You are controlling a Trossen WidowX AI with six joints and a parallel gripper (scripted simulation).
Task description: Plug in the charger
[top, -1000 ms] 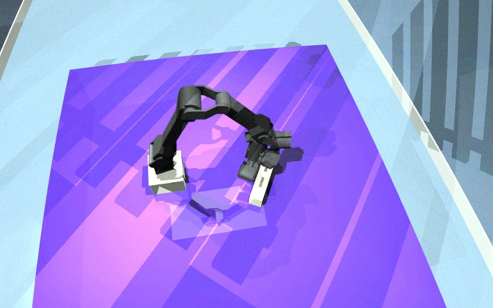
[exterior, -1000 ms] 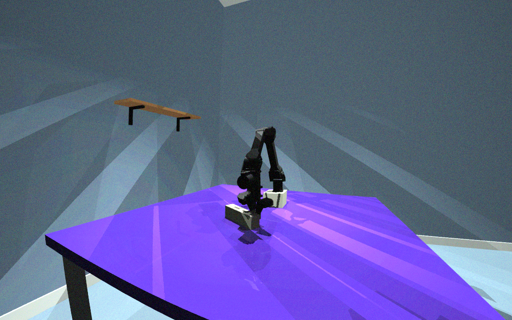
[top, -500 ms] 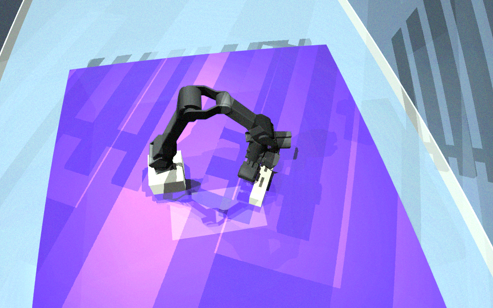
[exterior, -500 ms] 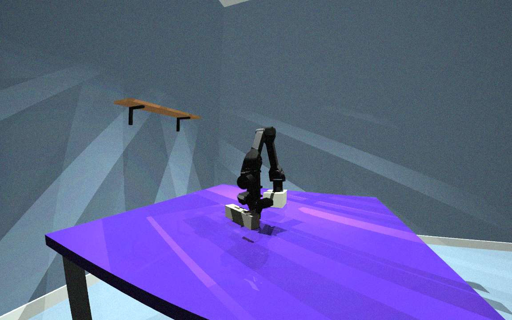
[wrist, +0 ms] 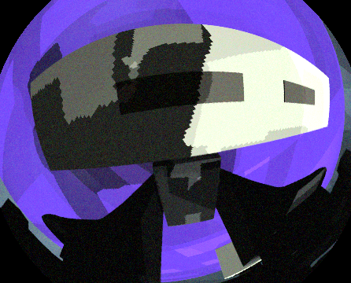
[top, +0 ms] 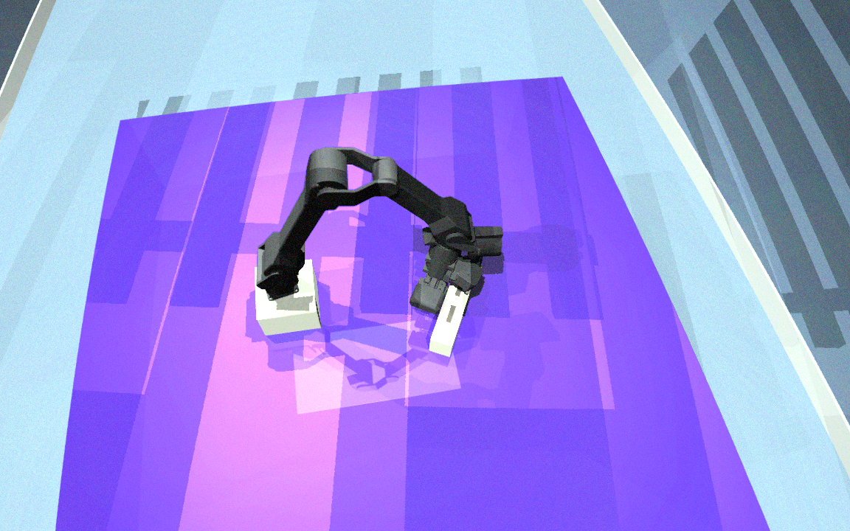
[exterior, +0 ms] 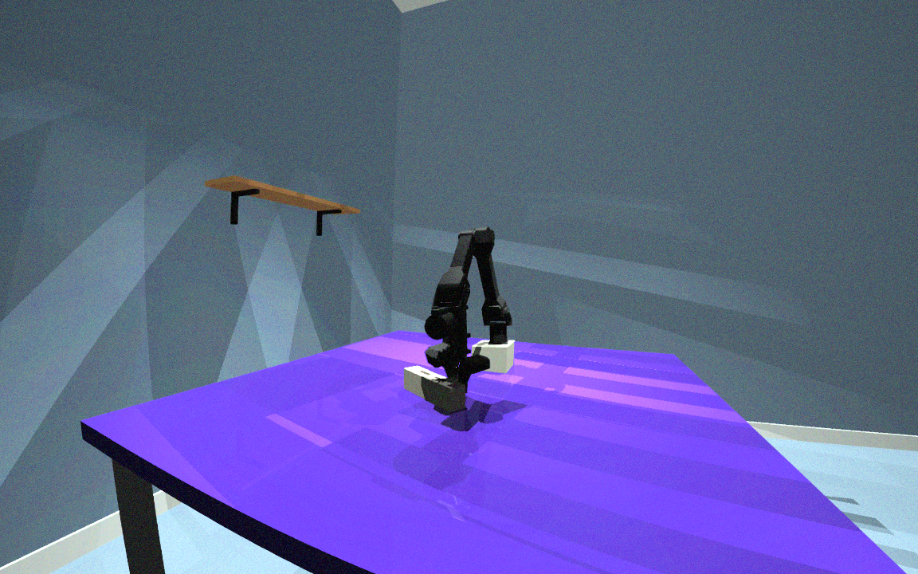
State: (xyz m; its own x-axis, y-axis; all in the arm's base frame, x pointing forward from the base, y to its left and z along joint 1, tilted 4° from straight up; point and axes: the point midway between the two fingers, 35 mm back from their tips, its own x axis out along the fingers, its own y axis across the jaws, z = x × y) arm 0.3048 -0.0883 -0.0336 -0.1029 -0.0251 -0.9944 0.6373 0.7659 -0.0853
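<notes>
Now: gripper tip 10 mm to the left of the dark charger, 10 mm below it and 10 mm short of it.
</notes>
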